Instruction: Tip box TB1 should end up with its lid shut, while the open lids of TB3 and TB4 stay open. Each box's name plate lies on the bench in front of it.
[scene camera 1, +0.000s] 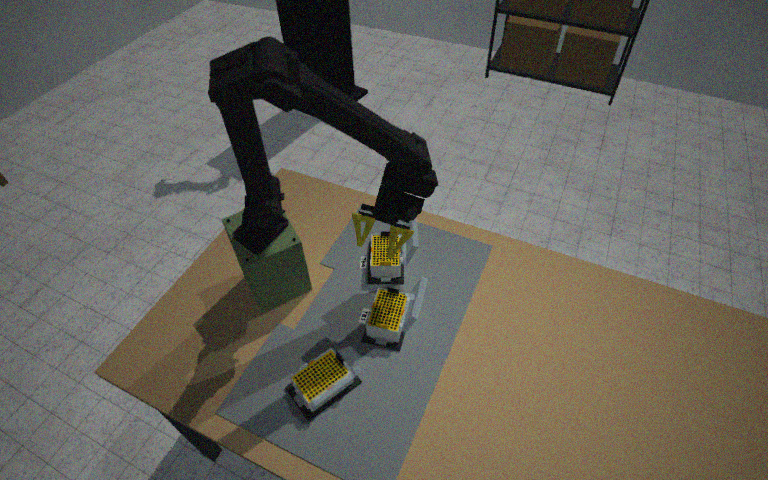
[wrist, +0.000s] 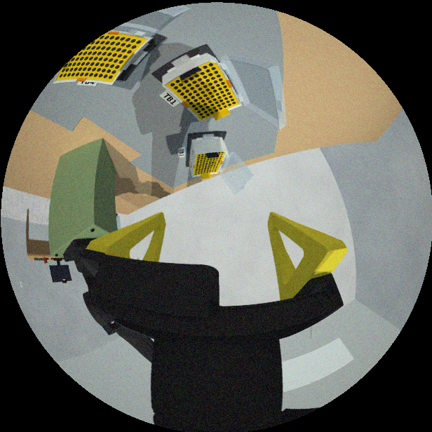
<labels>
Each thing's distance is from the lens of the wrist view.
gripper (wrist: 216, 217): 0.13 m
grey mat (wrist: 132, 111): 0.33 m
tip box (wrist: 208, 141): 0.41 m
The marked spots on the tip box and the grey mat are 0.22 m apart.
</labels>
